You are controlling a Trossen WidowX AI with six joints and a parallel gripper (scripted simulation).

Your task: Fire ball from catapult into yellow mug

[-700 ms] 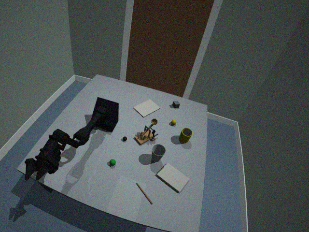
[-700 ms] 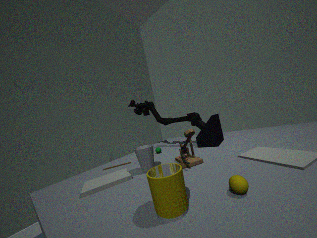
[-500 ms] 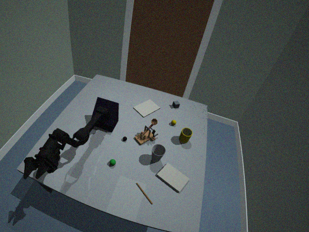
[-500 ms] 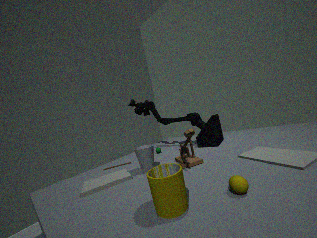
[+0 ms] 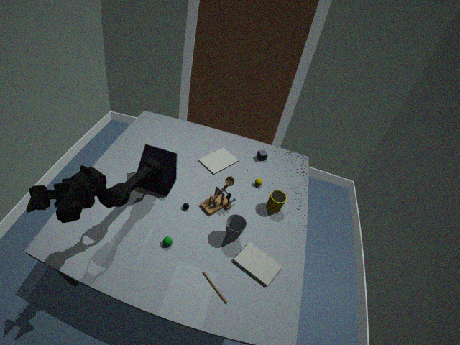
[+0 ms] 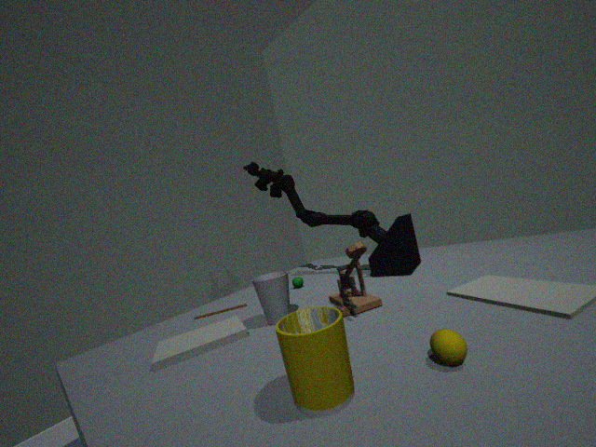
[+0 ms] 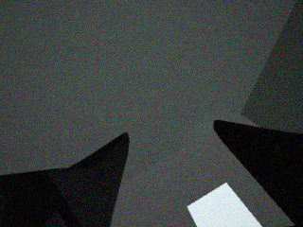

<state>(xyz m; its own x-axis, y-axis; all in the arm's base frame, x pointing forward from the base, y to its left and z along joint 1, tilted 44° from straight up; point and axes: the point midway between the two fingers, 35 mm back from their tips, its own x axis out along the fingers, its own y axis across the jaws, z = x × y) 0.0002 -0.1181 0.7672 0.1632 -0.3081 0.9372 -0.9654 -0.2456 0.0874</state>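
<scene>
My gripper tip is now 40 cm short of the wooden catapult, 63 cm to the right of it and 53 cm above it. Also, from my gripper tip: thin wooden stick: 45 cm ahead, 16 cm to the left, 60 cm below; then dark ball: 22 cm ahead, 55 cm to the left, 59 cm below; then green ball: 19 cm ahead, 32 cm to the left, 58 cm below.
</scene>
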